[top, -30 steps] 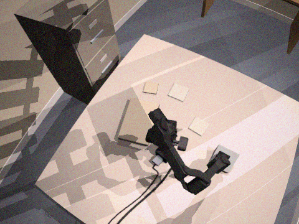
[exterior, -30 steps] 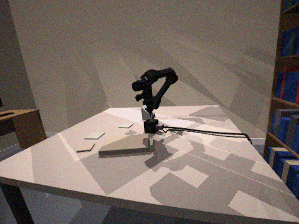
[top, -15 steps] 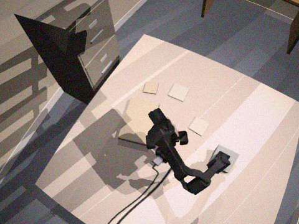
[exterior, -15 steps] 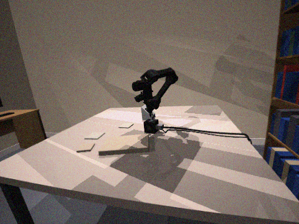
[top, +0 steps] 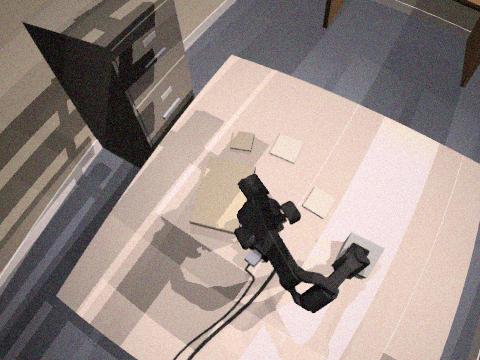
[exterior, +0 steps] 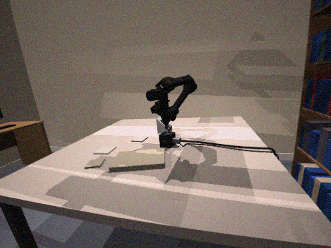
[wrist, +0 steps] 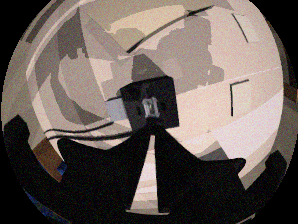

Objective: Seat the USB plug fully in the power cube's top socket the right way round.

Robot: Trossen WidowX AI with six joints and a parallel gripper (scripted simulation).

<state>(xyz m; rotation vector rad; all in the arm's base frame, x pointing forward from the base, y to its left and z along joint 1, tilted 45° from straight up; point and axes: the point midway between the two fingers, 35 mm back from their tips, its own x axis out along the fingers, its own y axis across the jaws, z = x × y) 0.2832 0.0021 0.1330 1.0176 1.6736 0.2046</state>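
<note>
Right now the USB plug is 20 mm below my gripper tip. Also, from my gripper tip: flat tan board 220 mm ahead, 120 mm below, 90 mm to the right.
</note>
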